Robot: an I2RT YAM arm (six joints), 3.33 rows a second.
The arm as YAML. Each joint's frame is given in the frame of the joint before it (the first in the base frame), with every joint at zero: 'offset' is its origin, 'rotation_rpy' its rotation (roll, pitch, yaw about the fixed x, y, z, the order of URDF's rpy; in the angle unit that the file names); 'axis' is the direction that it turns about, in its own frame. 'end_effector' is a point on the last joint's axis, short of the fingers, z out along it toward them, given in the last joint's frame.
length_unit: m
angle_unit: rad
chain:
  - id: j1
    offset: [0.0, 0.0, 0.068]
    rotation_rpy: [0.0, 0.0, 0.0]
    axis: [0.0, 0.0, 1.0]
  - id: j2
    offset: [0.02, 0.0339, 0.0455]
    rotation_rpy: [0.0, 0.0, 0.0]
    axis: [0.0, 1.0, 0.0]
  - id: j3
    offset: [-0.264, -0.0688, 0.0]
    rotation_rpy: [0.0, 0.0, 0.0]
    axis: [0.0, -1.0, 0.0]
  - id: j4
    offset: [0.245, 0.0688, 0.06]
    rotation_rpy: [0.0, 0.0, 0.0]
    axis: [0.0, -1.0, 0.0]
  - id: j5
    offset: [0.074, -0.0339, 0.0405]
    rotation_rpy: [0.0, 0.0, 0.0]
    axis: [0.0, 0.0, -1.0]
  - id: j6
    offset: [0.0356, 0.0, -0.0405]
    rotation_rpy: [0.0, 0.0, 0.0]
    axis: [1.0, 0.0, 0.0]
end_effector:
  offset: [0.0, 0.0, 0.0]
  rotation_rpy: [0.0, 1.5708, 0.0]
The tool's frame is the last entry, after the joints.
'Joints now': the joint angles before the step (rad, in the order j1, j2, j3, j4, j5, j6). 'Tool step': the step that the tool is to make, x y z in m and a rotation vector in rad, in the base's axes. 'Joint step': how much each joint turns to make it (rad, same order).
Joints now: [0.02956, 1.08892, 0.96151, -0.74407, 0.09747, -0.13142]
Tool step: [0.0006, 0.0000, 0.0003, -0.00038, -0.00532, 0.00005]
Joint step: [-0.00002, 0.00059, -0.00001, 0.00595, 0.00036, -0.00040]
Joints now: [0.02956, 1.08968, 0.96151, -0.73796, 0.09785, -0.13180]
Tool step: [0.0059, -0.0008, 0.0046, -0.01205, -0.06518, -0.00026]
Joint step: [-0.00300, 0.00216, 0.00000, 0.06813, 0.00842, -0.01142]
